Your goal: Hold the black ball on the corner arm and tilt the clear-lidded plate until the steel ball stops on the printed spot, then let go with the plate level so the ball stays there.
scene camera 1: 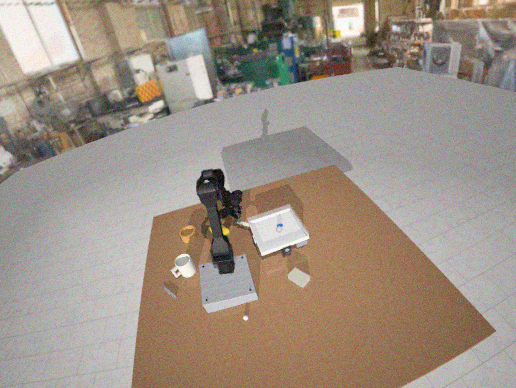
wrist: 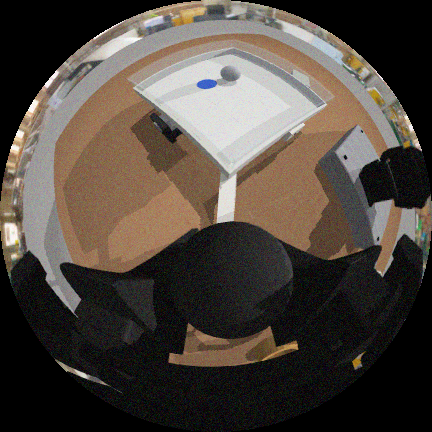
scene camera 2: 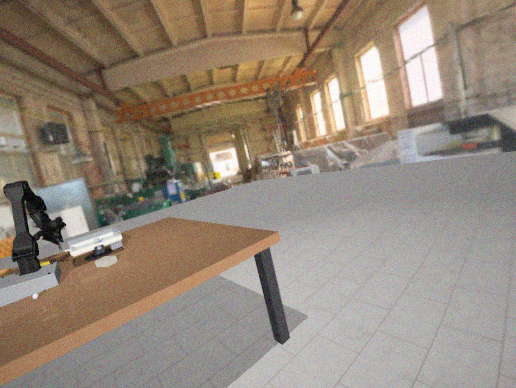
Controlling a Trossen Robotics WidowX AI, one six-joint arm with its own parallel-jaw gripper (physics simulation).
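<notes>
The white clear-lidded plate sits above a dark support; its exact tilt is hard to tell. The steel ball is inside, beside the blue printed spot, up and right of it in the wrist view and not centred on it. A white corner arm runs from the plate's near corner to the large black ball. My gripper is shut on this ball; its fingertips blend into the black.
The grey base block carries the arm. A white mug, an orange cup and a yellow object are near it. A pale block lies before the plate. A small white ball lies before the base.
</notes>
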